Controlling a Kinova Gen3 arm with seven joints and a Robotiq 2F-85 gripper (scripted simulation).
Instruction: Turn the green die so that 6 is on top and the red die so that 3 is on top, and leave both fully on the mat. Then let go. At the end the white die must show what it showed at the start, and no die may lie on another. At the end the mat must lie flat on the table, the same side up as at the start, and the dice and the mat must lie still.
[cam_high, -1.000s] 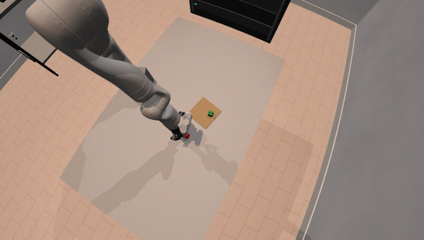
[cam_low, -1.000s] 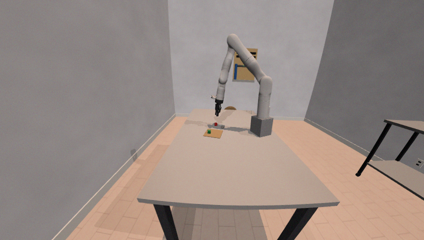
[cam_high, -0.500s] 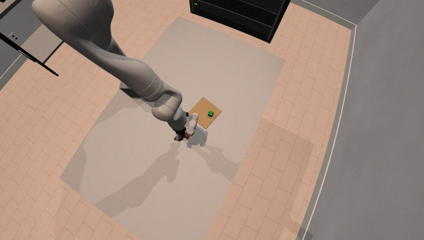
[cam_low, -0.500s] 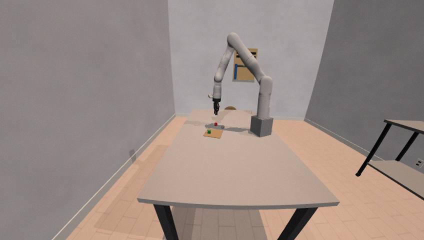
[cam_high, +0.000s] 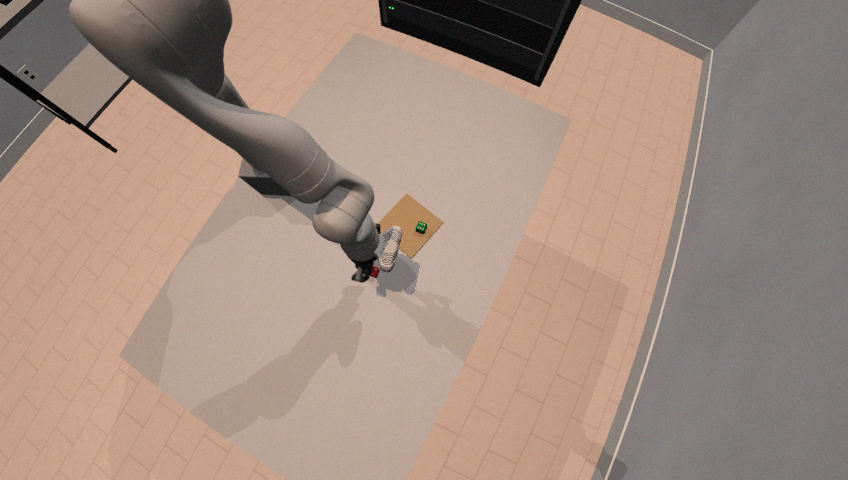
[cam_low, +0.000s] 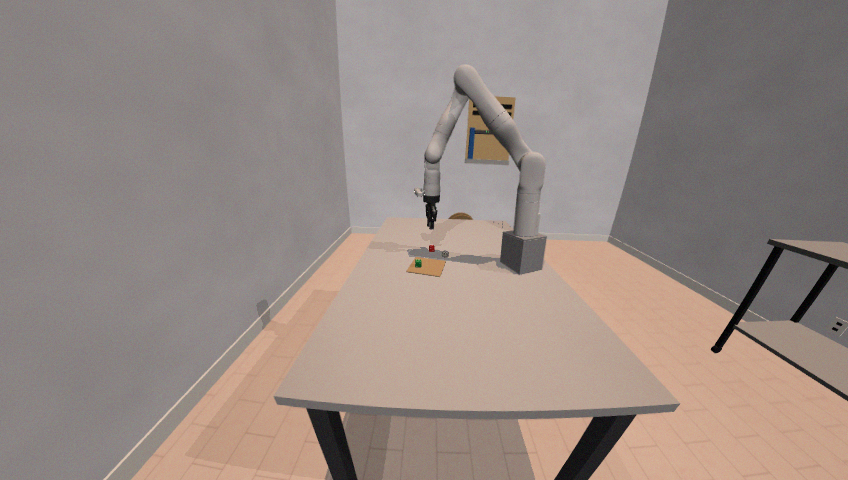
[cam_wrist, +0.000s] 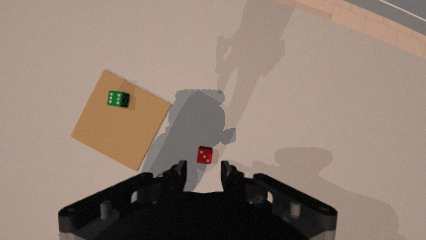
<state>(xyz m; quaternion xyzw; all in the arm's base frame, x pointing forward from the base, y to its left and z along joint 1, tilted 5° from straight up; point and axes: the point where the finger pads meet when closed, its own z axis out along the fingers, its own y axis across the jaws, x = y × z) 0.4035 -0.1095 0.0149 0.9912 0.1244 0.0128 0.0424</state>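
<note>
Now: hand 1 cm past the red die and 12 cm above it. From my hand the other things lie so: white die: 7 cm behind, 5 cm to the left, 12 cm below; green die: 4 cm ahead, 17 cm to the left, 12 cm below; tan mat: 1 cm ahead, 16 cm to the left, 14 cm below.
</note>
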